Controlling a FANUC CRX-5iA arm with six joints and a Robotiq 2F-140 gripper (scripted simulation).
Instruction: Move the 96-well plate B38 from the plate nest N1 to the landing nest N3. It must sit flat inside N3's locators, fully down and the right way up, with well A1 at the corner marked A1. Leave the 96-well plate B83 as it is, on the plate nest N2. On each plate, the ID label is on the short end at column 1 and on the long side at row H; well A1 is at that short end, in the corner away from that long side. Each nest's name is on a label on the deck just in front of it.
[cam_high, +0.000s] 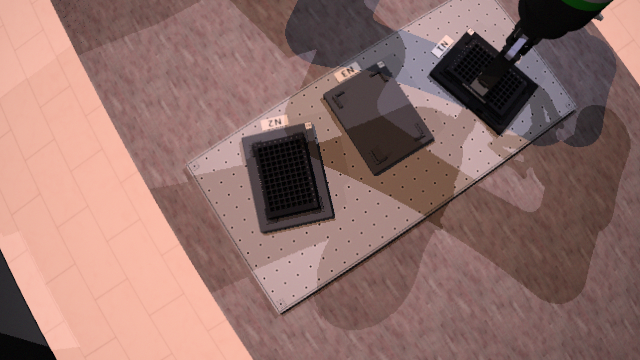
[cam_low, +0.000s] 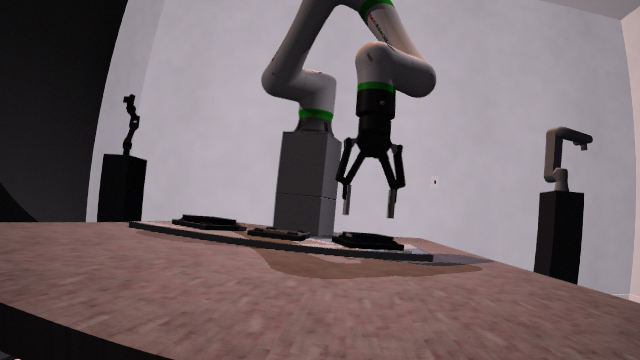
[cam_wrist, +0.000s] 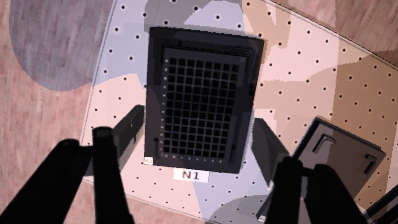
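Right now my hand is 8 cm above the plate nest N1. From my hand the other things lie so: N1 label (9 cm behind, 3 cm to the right, 9 cm below); then A1 mark (12 cm behind, 15 cm to the right, 8 cm below); then landing nest N3 (4 cm behind, 20 cm to the right, 8 cm below).
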